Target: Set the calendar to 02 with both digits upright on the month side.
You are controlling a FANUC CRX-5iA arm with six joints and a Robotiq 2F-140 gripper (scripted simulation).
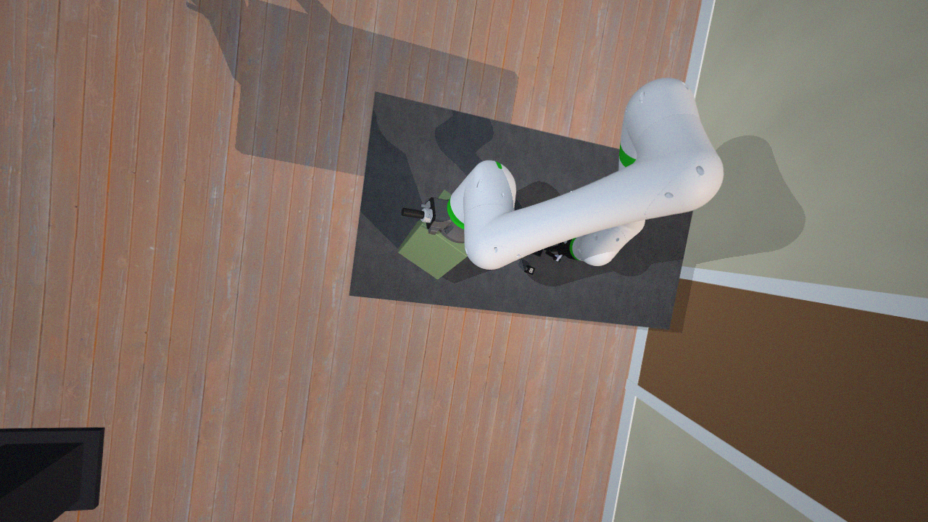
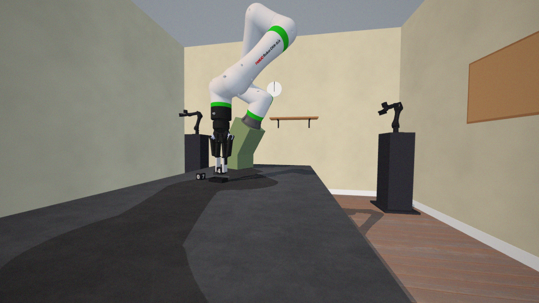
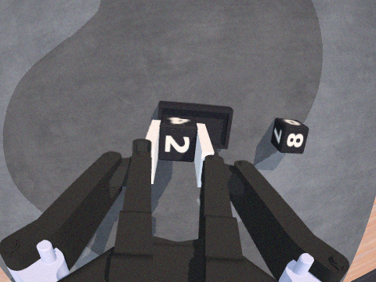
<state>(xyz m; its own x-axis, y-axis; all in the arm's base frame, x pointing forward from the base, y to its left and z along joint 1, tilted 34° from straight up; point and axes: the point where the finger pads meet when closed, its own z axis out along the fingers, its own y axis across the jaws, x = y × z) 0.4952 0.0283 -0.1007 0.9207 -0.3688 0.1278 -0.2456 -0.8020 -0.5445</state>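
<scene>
The black tray lies 1 cm behind my hand, 2 cm to the right of it and 7 cm below it. Round my hand: black number cube: 3 cm below.
</scene>
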